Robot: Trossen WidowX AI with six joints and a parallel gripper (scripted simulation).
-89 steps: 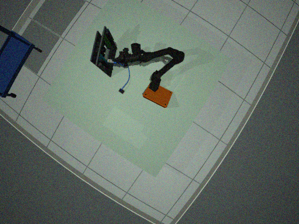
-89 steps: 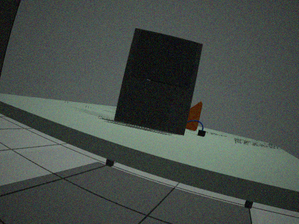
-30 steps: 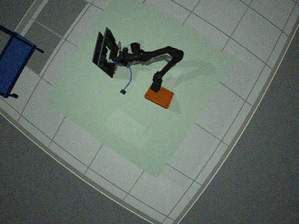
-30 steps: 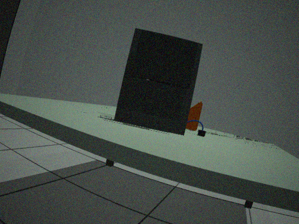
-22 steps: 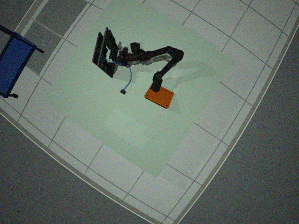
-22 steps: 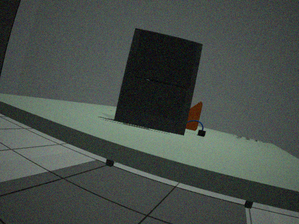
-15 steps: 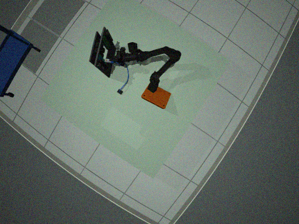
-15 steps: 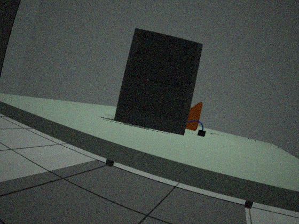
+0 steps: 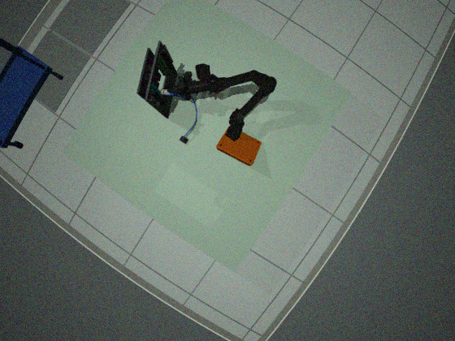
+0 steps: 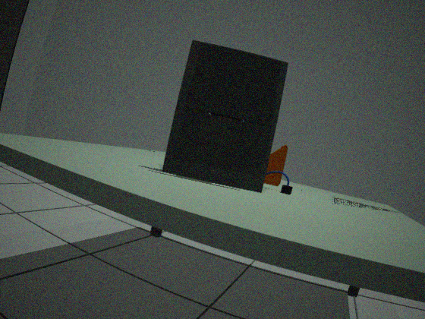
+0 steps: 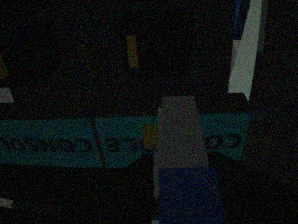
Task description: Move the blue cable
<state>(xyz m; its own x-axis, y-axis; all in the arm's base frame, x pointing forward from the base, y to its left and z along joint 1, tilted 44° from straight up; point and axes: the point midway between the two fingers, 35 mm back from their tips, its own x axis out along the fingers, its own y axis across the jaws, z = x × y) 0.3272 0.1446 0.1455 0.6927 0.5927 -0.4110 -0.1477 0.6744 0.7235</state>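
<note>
Right now my gripper tip is right at the plug.
</note>
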